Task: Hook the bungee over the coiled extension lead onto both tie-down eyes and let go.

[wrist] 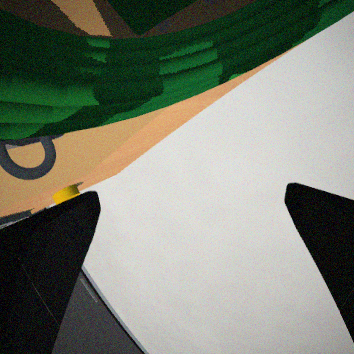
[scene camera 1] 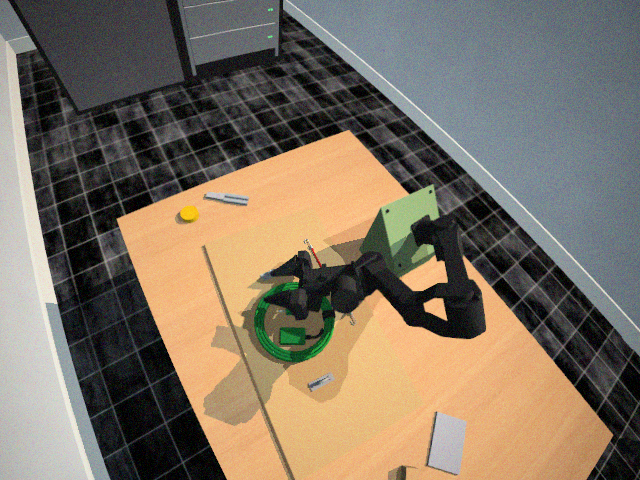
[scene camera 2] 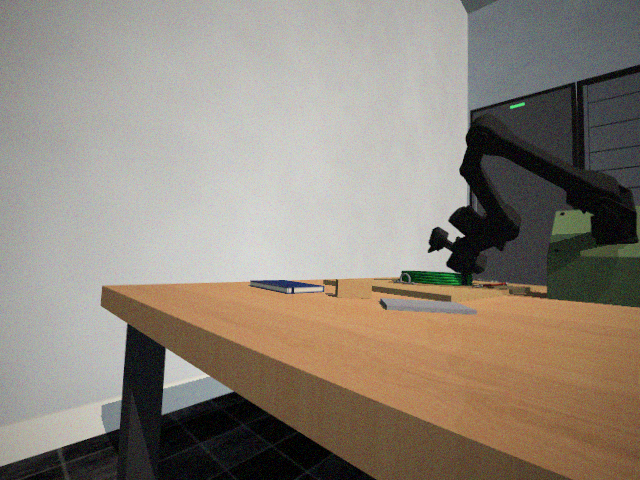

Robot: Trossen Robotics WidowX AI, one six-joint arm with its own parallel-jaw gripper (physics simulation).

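Frame: origin at the arm's base, x ahead, y left, z up, level; millimetres.
Where they show: gripper, fingertip midpoint: (wrist: 193, 196) (scene camera 1: 267, 286) (scene camera 2: 439, 258); arm's base, origin of the base link: (scene camera 1: 422, 230) (scene camera 2: 614, 234).
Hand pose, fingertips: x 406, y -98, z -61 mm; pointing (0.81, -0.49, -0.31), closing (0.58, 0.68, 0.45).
Note:
Each offset is from my fingertips to the top centre of the thing.
The green coiled extension lead {dx -22, dy +93, dz -42 mm} (scene camera 1: 260, 324) (scene camera 2: 434, 278) (wrist: 190, 65) lies on the thin wooden board (scene camera 1: 356, 413) (scene camera 2: 413, 292). One tie-down eye {dx +2, dy +248, dz -45 mm} (scene camera 1: 320, 382) is below the coil in scene camera 1. The other eye {dx -41, dy -49, dz -45 mm} (scene camera 1: 267, 275) is above it, partly hidden by a finger; a grey ring of an eye (wrist: 50, 159) shows beside the coil in the wrist view. The red bungee {dx -166, dy +46, dz -66 mm} (scene camera 1: 316, 257) lies right of the coil with metal hooks, its middle hidden under the arm. My gripper (scene camera 1: 267, 287) (scene camera 2: 439, 258) (wrist: 193, 196) is open and empty above the coil's upper-left side.
A green bracket (scene camera 1: 410, 227) (scene camera 2: 573, 268) stands by the arm's base. A yellow disc {dx +72, dy -341, dz -65 mm} (scene camera 1: 189, 213) (wrist: 66, 193) and a grey tool {dx -51, dy -343, dz -72 mm} (scene camera 1: 227, 198) lie near the far corner. A grey slab {dx -166, dy +538, dz -78 mm} (scene camera 1: 447, 443) (scene camera 2: 426, 306), a wooden block {dx -35, dy +536, dz -54 mm} (scene camera 2: 354, 288) and a blue book {dx +119, dy +558, dz -72 mm} (scene camera 2: 286, 286) are at the other end.

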